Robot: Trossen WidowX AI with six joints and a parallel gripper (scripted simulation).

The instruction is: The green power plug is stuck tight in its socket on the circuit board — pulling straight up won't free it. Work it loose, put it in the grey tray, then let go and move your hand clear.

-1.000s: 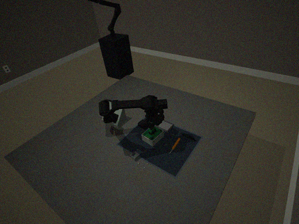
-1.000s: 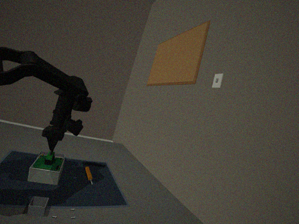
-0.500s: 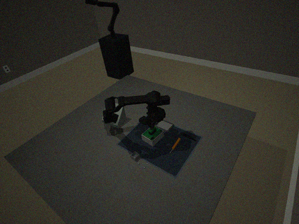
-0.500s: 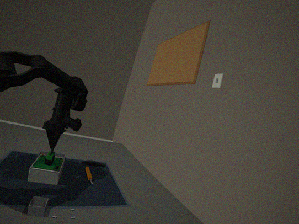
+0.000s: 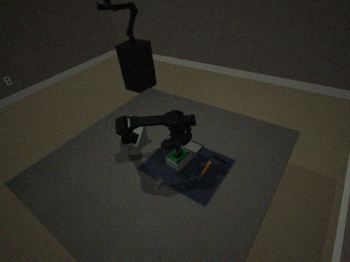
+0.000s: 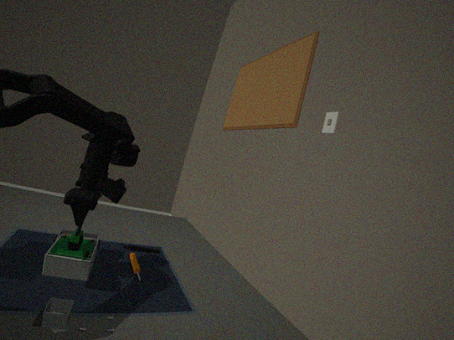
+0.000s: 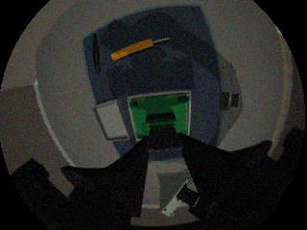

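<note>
My gripper tip is now 3 cm above the green power plug. Round my gripper tip: blue mat (5 cm ahead, 12 cm below).
</note>
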